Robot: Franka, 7 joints.
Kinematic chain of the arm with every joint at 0, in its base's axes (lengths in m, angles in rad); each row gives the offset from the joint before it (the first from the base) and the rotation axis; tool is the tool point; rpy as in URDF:
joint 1: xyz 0 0 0.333 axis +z
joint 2: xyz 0 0 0 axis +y
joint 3: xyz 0 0 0.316 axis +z
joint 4: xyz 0.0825 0 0 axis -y
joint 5: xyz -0.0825 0 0.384 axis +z
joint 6: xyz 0 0 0 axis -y
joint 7: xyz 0.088 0 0 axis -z
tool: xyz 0 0 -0.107 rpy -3.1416 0 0
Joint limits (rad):
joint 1: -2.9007..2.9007
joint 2: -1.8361..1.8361
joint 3: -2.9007..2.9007
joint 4: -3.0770..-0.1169
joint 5: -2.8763..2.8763
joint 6: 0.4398..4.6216
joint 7: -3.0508..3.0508
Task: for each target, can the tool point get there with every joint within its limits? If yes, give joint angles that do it. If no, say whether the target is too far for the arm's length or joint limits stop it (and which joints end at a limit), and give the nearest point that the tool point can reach.
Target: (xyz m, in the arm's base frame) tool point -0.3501 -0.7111 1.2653
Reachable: no: too far | nearest point -0.2454 -0.4985 0.9866 | short by 0.366 m
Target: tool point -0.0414 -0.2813 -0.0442
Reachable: yes | joints -1.5644 1.3517 -0.3962 -2.0279 -1.9336 4.2653 1.0642
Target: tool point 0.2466 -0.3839 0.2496
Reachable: yes | joints -0.9551 0.1551 -0.0408 -2.6824 0.0131 3.4175 -1.5634
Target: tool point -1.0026 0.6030 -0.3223
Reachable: no: too far | nearest point -0.6414 0.3858 -0.0862 | short by 0.483 m
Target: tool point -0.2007 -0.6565 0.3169
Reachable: yes | joints -1.8938 0.5362 0.0709 -1.6118 -0.5408 2.1041 -1.9236
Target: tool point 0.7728 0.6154 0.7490
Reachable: no: too far | nearest point 0.6185 0.4925 0.6659 | short by 0.214 m
